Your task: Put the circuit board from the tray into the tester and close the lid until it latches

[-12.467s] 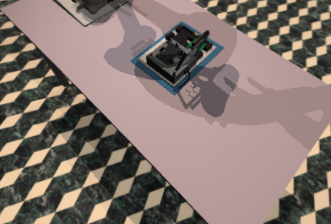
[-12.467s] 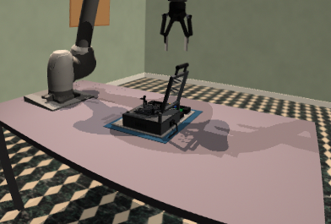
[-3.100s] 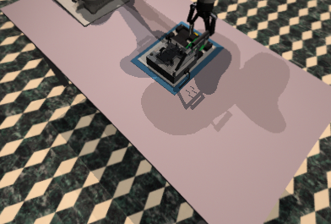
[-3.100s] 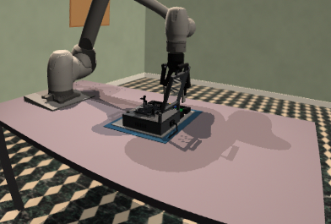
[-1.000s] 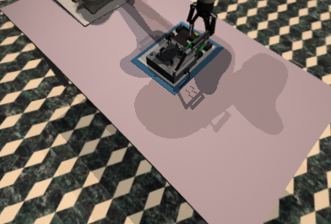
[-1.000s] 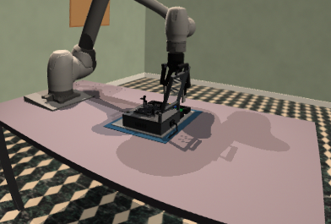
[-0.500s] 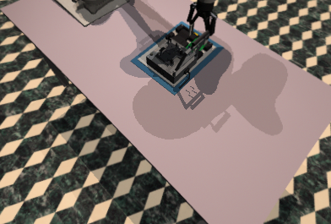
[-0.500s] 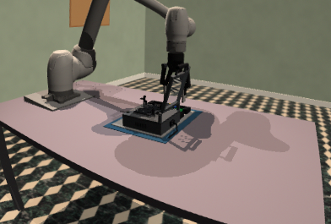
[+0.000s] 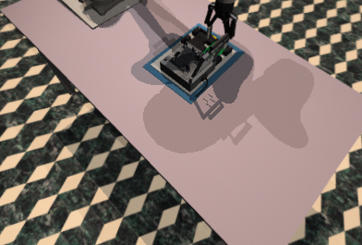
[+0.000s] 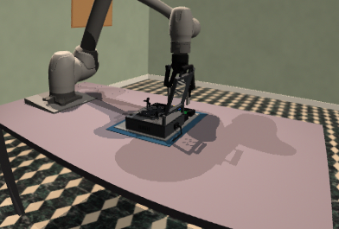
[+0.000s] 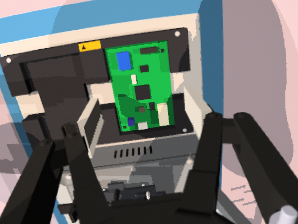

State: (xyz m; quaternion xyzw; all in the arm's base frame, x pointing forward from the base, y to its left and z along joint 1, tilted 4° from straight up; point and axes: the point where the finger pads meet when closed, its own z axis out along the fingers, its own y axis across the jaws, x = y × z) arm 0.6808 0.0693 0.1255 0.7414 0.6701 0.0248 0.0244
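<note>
My gripper is now 70 mm above the green circuit board. The rest, counted from my hand: clear lid (180 mm to the right, 90 mm above, 70 mm ahead); black tester (130 mm to the right, 20 mm behind, 20 mm above).
</note>
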